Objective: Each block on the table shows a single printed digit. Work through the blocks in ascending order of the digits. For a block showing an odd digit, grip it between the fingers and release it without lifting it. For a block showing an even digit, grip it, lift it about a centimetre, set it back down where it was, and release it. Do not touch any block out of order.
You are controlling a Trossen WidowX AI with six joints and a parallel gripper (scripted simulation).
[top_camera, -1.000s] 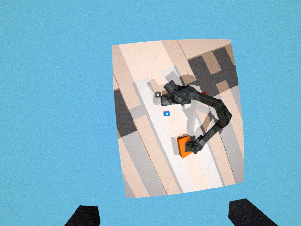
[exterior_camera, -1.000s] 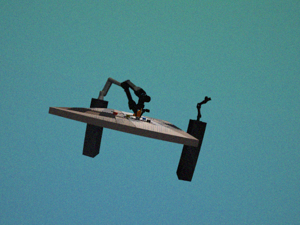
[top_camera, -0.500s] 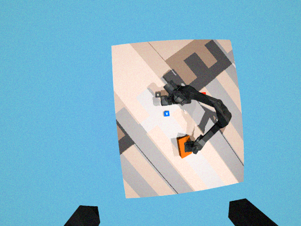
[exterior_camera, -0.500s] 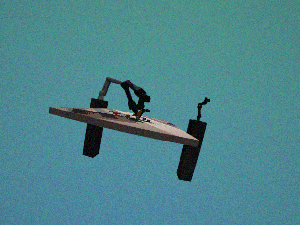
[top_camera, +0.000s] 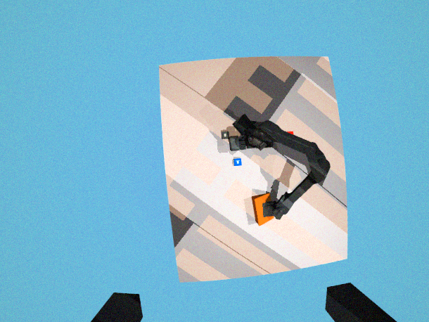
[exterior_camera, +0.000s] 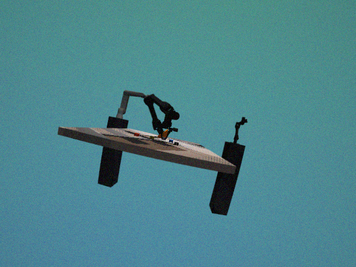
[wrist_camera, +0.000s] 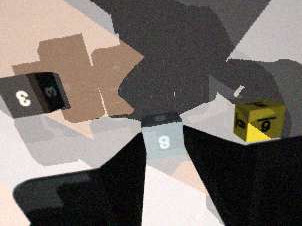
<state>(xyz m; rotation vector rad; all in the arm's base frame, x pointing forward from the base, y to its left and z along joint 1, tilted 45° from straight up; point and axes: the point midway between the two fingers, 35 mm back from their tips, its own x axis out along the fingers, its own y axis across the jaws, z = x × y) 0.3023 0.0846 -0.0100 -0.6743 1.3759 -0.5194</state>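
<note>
The blue block lies 8 cm behind my gripper tip, 5 cm to the left of it and 1 cm below it. Round my gripper tip: yellow block: 1 cm behind, 9 cm to the right, 1 cm below; dark block: 4 cm ahead, 11 cm to the left, 1 cm below; red block: 3 cm ahead, 21 cm to the right, 1 cm below.
</note>
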